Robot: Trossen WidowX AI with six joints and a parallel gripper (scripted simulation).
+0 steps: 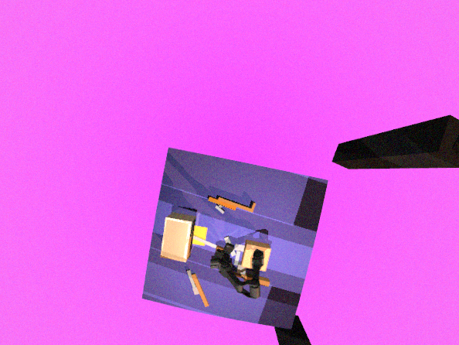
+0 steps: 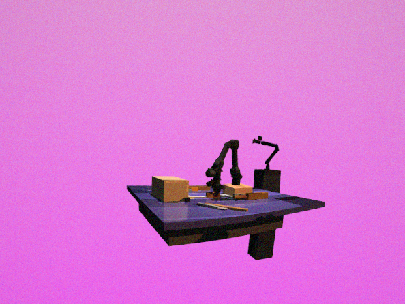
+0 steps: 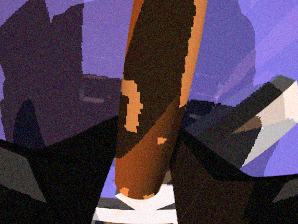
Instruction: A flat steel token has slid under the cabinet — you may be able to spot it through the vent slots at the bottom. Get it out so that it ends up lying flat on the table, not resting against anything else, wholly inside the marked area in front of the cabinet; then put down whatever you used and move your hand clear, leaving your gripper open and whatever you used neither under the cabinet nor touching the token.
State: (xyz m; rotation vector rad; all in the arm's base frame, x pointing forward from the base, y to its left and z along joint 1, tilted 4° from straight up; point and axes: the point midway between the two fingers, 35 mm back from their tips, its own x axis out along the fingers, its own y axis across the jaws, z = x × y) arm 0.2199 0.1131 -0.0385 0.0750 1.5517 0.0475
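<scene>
The grey bar is 50 mm to the right of my gripper tip and 20 mm behind it. Round my gripper tip: small white piece 290 mm to the right, 170 mm ahead; then orange block 240 mm behind, 130 mm to the left, 20 mm above; then orange bar 350 mm to the right, 170 mm ahead, 10 mm above.
</scene>
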